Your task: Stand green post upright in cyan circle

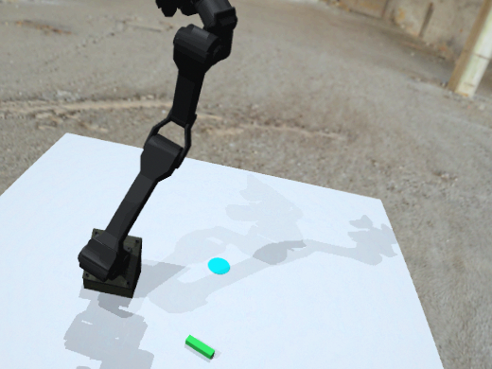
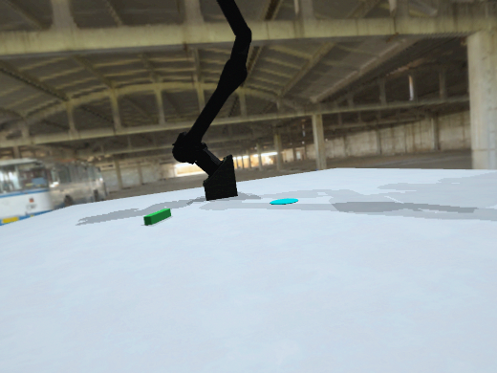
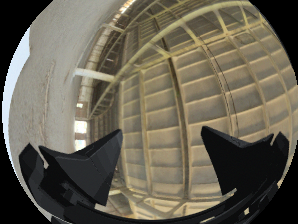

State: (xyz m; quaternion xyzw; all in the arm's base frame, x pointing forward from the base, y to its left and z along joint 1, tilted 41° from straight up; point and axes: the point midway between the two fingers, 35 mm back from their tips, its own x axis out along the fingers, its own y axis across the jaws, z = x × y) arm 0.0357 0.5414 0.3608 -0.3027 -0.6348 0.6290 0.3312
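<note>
My gripper tip is now 20 cm short of the green post, 32 cm to the left of it and 72 cm above it. The rest, counted from my gripper tip: cyan circle: 21 cm ahead, 6 cm to the right, 73 cm below.
</note>
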